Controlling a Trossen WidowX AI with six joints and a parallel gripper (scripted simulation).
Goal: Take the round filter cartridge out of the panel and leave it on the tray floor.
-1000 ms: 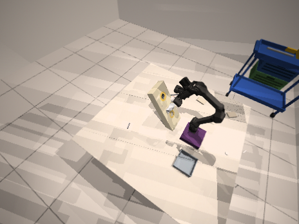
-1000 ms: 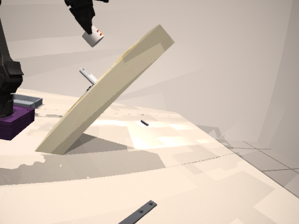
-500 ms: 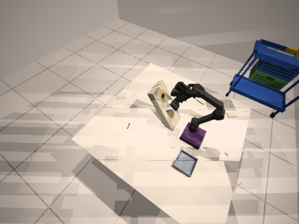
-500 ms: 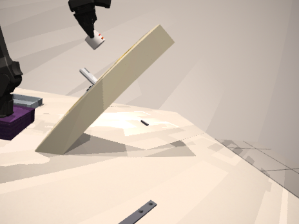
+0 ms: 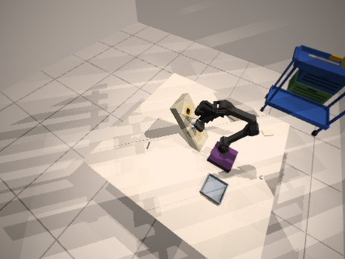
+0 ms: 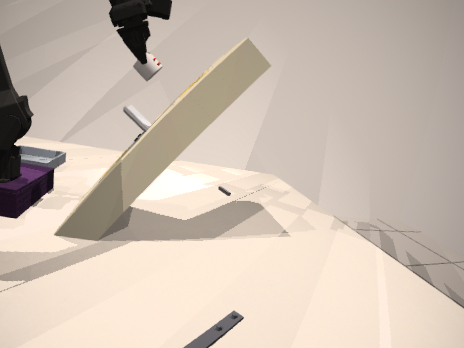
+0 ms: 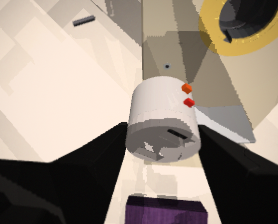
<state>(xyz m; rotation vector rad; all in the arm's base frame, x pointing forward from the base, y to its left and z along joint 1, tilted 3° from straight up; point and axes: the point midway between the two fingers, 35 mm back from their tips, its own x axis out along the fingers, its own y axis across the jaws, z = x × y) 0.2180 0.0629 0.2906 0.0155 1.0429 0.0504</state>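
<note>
The grey tray lies 310 mm behind my gripper tip, 300 mm below it and 210 mm to the left of it. The rest, counted from my gripper tip: round filter cartridge right at my gripper tip.
</note>
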